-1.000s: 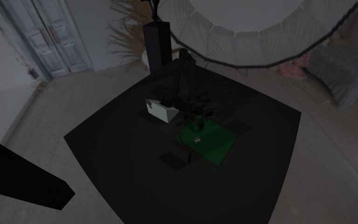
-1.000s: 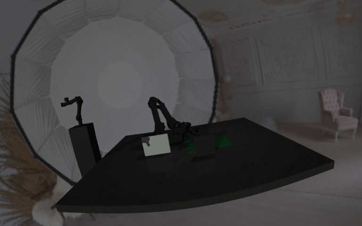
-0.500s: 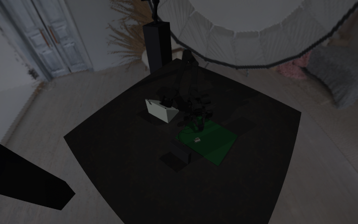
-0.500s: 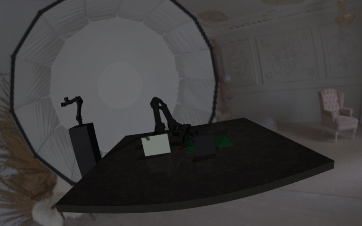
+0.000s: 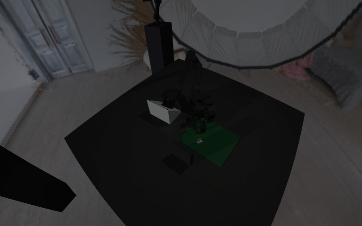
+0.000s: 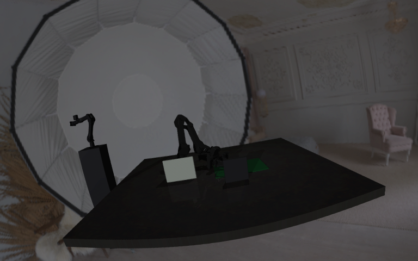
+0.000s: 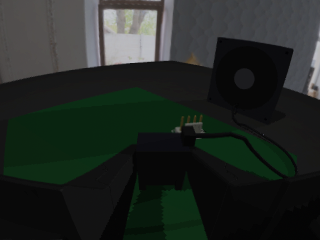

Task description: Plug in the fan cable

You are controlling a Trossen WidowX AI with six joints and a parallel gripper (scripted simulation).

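The black plug lies 10 mm below my gripper tip. Round my gripper tip: fan box (210 mm to the right, 30 mm above, 20 mm behind); then green board (60 mm ahead, 50 mm below, 20 mm to the right).
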